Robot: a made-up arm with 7 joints.
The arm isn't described. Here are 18 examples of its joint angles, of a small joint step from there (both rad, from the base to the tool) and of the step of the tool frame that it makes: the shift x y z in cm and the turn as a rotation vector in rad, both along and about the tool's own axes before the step.
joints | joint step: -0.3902 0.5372 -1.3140 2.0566 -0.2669 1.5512 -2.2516 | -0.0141 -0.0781 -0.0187 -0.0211 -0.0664 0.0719 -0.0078
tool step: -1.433 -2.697 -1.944 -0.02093 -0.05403 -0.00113
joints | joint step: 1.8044 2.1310 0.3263 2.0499 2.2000 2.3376 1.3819 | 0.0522 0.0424 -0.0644 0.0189 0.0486 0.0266 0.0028
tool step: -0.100 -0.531 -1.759 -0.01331 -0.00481 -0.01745
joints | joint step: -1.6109 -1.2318 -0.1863 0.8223 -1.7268 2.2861 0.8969 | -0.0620 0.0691 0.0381 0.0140 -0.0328 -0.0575 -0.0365
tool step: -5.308 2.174 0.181 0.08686 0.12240 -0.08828
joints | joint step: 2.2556 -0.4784 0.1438 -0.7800 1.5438 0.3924 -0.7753 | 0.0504 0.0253 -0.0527 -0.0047 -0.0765 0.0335 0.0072
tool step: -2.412 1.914 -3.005 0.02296 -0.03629 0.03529
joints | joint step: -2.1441 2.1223 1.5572 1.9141 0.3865 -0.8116 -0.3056 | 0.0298 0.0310 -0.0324 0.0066 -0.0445 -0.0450 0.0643
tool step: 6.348 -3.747 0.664 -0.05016 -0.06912 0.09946
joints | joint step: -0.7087 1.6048 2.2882 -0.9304 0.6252 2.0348 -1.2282 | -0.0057 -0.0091 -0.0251 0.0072 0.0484 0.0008 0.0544
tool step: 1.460 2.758 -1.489 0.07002 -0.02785 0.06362
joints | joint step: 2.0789 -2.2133 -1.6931 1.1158 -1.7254 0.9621 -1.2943 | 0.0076 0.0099 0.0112 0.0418 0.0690 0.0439 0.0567
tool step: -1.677 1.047 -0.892 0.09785 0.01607 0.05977
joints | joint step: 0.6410 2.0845 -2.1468 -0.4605 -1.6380 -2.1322 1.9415 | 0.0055 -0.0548 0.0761 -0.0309 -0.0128 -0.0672 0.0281
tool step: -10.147 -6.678 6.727 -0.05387 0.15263 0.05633
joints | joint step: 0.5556 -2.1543 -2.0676 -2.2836 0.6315 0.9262 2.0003 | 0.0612 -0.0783 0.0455 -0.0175 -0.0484 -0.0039 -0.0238
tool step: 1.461 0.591 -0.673 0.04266 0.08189 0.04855
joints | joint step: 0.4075 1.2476 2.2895 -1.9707 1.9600 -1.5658 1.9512 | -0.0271 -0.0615 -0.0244 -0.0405 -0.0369 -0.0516 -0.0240
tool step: -6.409 2.074 6.993 0.02749 0.10940 -0.04753
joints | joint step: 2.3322 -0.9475 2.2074 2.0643 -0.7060 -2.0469 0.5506 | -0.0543 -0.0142 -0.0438 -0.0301 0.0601 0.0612 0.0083
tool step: 1.084 0.616 -0.607 0.04264 -0.01220 0.05331
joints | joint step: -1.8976 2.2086 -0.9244 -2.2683 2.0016 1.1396 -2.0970 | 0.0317 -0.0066 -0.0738 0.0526 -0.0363 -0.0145 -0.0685
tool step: 0.906 -0.104 -2.432 -0.04509 -0.10084 -0.07257
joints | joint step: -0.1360 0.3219 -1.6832 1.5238 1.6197 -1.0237 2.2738 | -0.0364 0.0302 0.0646 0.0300 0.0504 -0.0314 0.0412
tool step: -0.386 8.464 0.909 0.13443 0.00026 0.04378
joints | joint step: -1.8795 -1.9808 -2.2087 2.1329 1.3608 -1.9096 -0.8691 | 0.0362 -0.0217 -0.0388 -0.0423 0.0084 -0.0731 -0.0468
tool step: -0.857 0.300 1.304 -0.01829 -0.02065 -0.13171
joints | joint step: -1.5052 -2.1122 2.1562 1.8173 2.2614 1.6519 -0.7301 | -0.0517 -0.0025 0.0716 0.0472 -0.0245 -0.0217 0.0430
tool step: 4.167 -1.461 0.341 -0.09402 -0.11323 0.06100
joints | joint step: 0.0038 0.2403 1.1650 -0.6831 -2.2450 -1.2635 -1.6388 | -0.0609 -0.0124 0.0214 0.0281 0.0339 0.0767 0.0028
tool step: 2.505 -5.215 3.263 -0.04811 0.00082 -0.03857
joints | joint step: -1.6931 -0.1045 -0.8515 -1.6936 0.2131 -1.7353 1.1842 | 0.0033 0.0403 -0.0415 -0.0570 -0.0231 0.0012 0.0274
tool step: -1.412 -5.541 1.283 -0.02007 0.03037 0.06567
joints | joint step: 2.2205 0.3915 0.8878 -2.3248 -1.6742 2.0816 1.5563 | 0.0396 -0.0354 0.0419 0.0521 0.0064 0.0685 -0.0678
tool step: -2.522 2.409 -5.363 0.01992 0.01375 -0.02245
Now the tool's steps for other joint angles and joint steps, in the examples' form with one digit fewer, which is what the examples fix.
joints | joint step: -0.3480 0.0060 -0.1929 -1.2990 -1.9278 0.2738 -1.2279 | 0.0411 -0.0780 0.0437 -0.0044 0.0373 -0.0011 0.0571
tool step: -0.68 1.01 -1.32 -0.0672 0.0233 0.0801
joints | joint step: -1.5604 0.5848 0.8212 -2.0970 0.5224 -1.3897 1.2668 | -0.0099 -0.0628 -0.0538 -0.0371 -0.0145 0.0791 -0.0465
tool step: 6.48 -8.13 -2.56 -0.0404 -0.0937 0.0032
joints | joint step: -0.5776 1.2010 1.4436 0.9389 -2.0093 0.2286 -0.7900 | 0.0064 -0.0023 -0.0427 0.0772 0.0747 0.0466 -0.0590
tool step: -1.93 0.79 0.28 0.0538 -0.0654 -0.1379
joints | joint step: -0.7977 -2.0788 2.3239 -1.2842 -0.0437 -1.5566 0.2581 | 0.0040 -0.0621 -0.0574 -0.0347 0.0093 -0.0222 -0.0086
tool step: -0.80 -1.93 -1.21 0.0072 0.0671 0.0380
